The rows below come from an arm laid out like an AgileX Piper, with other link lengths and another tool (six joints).
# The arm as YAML. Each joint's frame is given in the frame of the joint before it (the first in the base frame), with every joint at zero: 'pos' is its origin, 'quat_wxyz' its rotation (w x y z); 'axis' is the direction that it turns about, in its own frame. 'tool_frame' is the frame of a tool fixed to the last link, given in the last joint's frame.
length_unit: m
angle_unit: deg
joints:
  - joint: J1
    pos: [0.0, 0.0, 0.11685]
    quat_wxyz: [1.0, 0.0, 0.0, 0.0]
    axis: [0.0, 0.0, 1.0]
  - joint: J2
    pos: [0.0, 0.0, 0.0]
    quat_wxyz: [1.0, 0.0, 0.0, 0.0]
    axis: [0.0, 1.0, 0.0]
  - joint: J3
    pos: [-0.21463, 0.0, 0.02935]
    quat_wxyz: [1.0, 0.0, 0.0, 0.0]
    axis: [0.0, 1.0, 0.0]
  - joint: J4
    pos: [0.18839, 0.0, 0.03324]
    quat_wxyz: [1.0, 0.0, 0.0, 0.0]
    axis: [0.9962, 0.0, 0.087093]
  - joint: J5
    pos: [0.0, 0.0, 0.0]
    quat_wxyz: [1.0, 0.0, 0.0, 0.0]
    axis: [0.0, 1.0, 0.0]
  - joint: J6
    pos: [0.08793, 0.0, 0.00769]
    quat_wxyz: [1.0, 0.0, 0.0, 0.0]
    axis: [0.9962, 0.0, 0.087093]
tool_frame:
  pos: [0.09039, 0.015, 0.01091]
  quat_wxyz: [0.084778, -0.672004, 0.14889, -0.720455]
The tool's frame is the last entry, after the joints.
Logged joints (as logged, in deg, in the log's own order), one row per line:
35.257 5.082 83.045 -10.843 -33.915 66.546
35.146 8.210 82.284 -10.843 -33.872 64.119
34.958 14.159 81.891 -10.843 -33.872 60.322
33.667 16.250 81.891 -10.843 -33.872 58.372
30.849 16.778 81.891 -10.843 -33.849 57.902
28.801 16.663 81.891 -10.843 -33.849 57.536
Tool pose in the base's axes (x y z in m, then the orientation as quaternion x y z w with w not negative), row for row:
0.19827 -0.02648 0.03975 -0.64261 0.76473 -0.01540 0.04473
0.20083 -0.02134 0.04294 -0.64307 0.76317 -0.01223 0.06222
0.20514 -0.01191 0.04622 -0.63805 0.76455 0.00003 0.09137
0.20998 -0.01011 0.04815 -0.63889 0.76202 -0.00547 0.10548
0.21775 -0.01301 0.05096 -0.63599 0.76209 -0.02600 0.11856
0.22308 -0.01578 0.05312 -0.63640 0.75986 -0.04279 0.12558
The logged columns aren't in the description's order. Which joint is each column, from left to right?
Columns, left to right: J5, J4, J2, J1, J3, J6.
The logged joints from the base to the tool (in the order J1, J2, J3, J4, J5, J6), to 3 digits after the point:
-10.843 83.045 -33.915 5.082 35.257 66.546
-10.843 82.284 -33.872 8.210 35.146 64.119
-10.843 81.891 -33.872 14.159 34.958 60.322
-10.843 81.891 -33.872 16.250 33.667 58.372
-10.843 81.891 -33.849 16.778 30.849 57.902
-10.843 81.891 -33.849 16.663 28.801 57.536

